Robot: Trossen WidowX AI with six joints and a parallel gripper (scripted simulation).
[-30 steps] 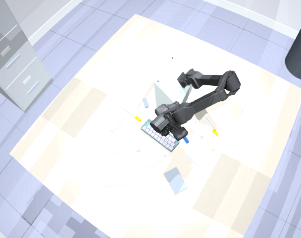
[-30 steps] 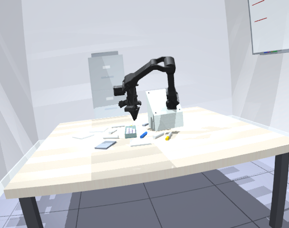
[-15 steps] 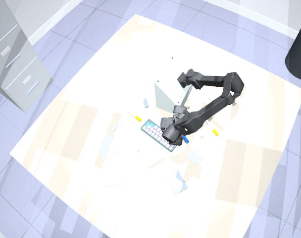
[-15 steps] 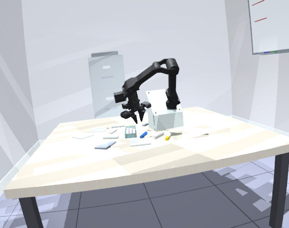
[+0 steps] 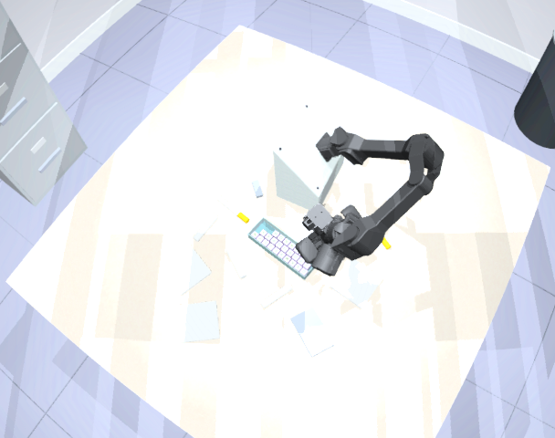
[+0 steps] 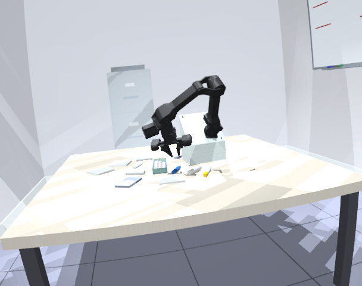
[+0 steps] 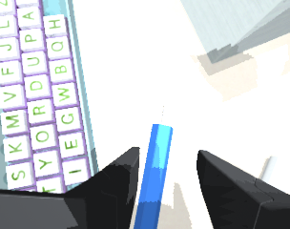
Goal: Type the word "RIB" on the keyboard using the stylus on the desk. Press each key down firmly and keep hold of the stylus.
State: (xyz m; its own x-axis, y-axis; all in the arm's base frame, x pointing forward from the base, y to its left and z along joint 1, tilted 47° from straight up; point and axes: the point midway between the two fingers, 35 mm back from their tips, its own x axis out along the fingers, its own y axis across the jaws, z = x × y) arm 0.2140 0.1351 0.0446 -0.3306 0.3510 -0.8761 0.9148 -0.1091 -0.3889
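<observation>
The blue stylus lies 10 mm behind my gripper tip, 10 mm to the right of it and 60 mm below it. Round my gripper tip: small grey block 60 mm behind, 260 mm to the right, 60 mm below.
</observation>
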